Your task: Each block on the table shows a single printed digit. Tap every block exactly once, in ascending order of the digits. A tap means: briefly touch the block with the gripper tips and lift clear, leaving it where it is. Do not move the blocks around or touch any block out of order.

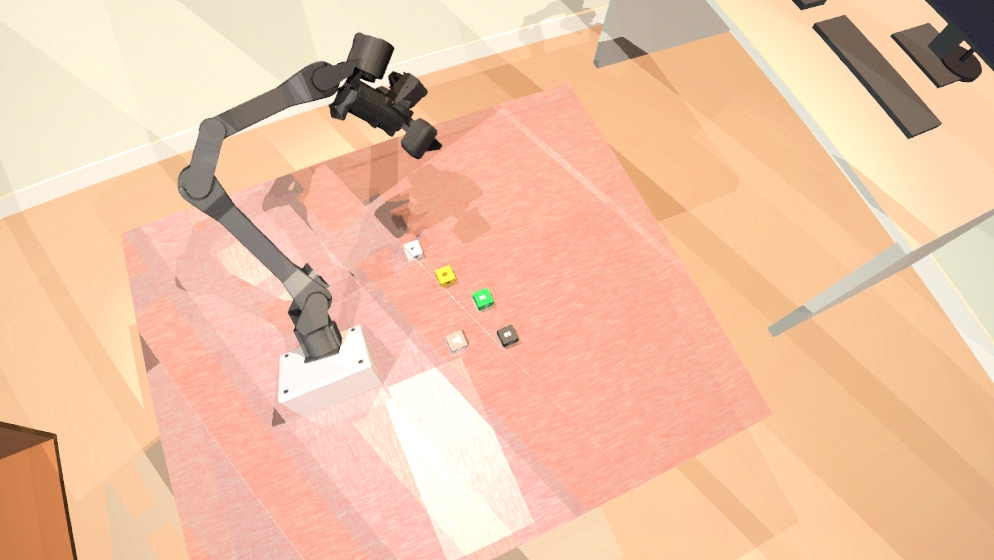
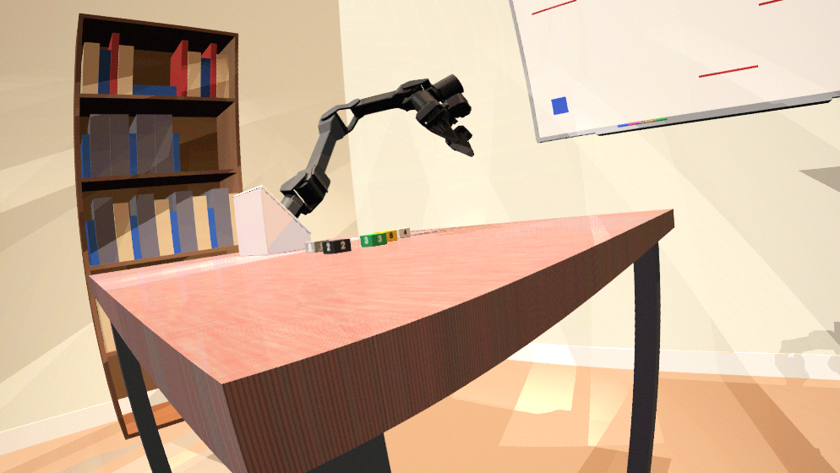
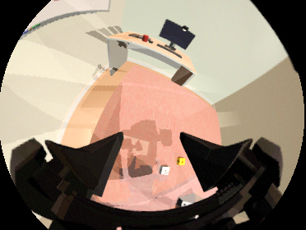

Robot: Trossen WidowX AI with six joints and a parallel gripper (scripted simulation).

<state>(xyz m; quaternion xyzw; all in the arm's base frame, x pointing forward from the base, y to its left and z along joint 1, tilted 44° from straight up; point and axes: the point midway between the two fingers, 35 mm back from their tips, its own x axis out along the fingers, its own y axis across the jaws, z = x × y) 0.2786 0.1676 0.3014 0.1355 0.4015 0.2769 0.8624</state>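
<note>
Now: the black block 6 cm ahead of my gripper tip, 38 cm to the right of it and 17 cm below it. Also, from my gripper tip: green block (3 cm ahead, 29 cm to the right, 17 cm below); yellow block (3 cm behind, 22 cm to the right, 17 cm below); white block (8 cm behind, 15 cm to the right, 17 cm below).
</note>
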